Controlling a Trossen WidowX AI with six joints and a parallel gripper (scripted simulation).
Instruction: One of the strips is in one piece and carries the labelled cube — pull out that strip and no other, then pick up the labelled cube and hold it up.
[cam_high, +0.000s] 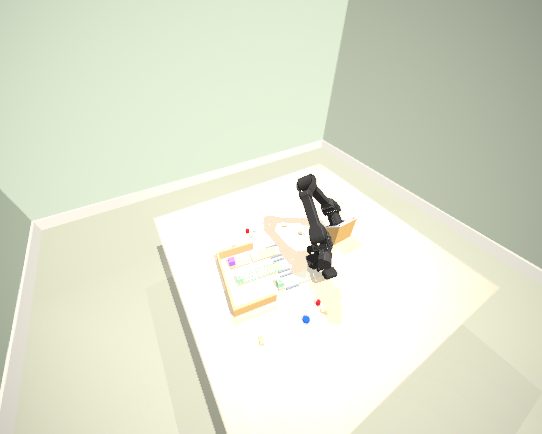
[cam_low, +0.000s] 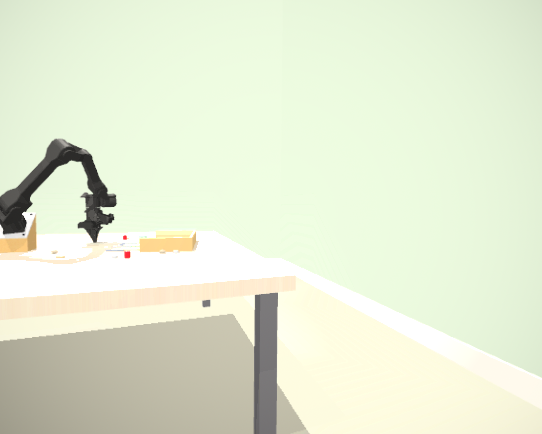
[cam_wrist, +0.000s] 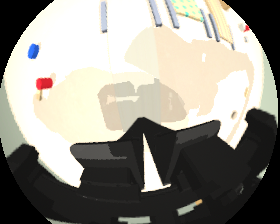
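Now: the teal-dotted strip 180 mm ahead of my gripper tip and 160 mm to the right of it.
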